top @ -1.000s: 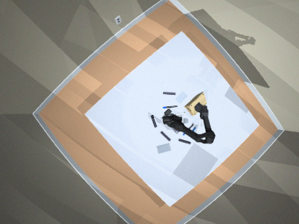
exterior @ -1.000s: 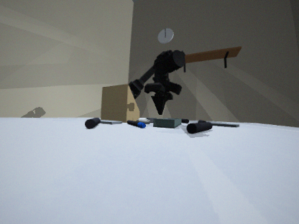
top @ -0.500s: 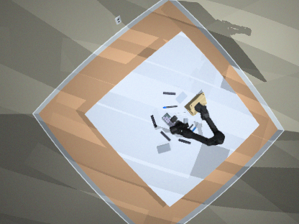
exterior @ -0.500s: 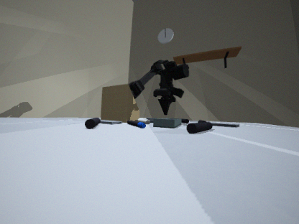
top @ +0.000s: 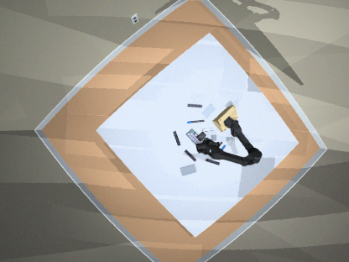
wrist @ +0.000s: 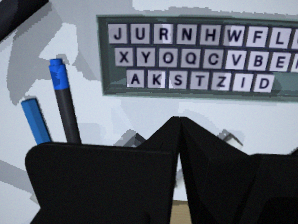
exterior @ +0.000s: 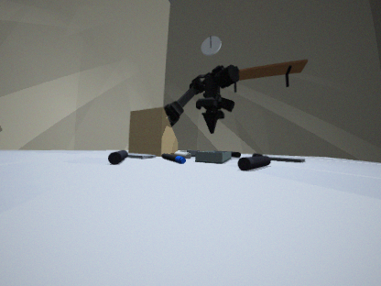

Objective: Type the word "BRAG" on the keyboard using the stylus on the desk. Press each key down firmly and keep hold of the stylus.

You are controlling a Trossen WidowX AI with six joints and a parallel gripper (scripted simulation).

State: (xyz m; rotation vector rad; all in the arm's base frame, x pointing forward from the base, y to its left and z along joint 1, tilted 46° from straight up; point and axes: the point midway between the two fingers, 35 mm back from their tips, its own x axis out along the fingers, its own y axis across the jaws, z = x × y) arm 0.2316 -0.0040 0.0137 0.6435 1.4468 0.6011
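The blue stylus is 15 cm to the left of my gripper tip, 10 cm behind it and 8 cm below it. From my gripper tip the other things lie so: grey block 25 cm ahead, 9 cm below, 8 cm to the left.
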